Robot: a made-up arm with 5 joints.
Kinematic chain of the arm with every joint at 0, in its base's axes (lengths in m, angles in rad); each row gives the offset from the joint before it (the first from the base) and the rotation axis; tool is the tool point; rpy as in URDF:
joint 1: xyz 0.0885 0 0.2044 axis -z
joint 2: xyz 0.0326 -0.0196 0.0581 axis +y
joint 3: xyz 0.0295 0 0.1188 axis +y
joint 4: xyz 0.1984 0 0.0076 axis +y
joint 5: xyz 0.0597 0.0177 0 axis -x
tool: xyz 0 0 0 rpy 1.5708 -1.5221 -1.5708
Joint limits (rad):
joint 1: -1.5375..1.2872
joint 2: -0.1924..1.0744
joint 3: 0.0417..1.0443
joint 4: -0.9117..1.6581
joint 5: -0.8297..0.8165
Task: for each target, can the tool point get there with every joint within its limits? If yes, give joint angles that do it. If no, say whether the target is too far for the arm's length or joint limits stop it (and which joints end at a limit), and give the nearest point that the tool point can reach.
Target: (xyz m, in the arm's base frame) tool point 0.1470 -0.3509 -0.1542
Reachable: no: too far | nearest point 0.1587 -0.2477 0.0578 | short by 0.236 m
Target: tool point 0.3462 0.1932 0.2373
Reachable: yes | joints -0.6492 0.3295 0.2787 -0.2491 0.4173
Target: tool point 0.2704 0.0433 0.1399
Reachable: yes | joints -0.2437 0.5410 0.4870 1.3019 -0.2814
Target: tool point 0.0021 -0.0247 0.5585
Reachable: no: joint limits stop it (at a limit: joint 1, joint 2, joint 3, joint 4) | nearest point 0.1602 -0.2529 0.4742 | short by 0.290 m
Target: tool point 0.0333 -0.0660 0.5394
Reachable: no: joint limits stop it (at a limit: joint 1, joint 2, joint 3, joint 4) | nearest point 0.1602 -0.2529 0.4742 | short by 0.235 m
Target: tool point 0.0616 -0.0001 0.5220
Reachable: no: joint limits stop it (at a limit: joint 1, joint 2, joint 3, joint 4) | nearest point 0.0992 0.2627 0.4742 | short by 0.270 m
